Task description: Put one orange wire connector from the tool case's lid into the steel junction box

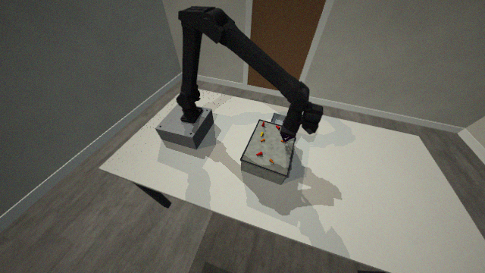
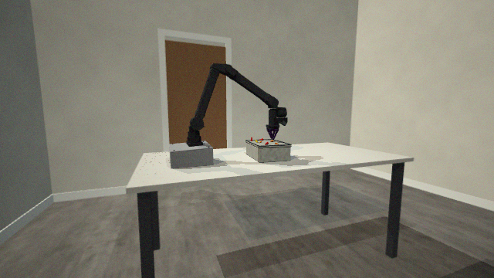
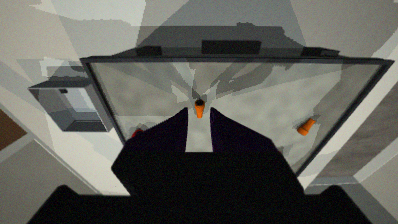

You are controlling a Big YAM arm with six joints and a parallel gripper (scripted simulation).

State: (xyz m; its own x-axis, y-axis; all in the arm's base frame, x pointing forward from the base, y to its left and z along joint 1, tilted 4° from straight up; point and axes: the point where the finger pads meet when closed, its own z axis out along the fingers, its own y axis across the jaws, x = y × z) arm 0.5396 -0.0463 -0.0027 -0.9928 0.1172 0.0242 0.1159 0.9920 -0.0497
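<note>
My gripper is now 6 cm past the tool case, 3 cm to the left of it and 5 cm above it. Also, from my hand: yellow wire connector: 12 cm behind, 1 cm to the left, 2 cm below.
</note>
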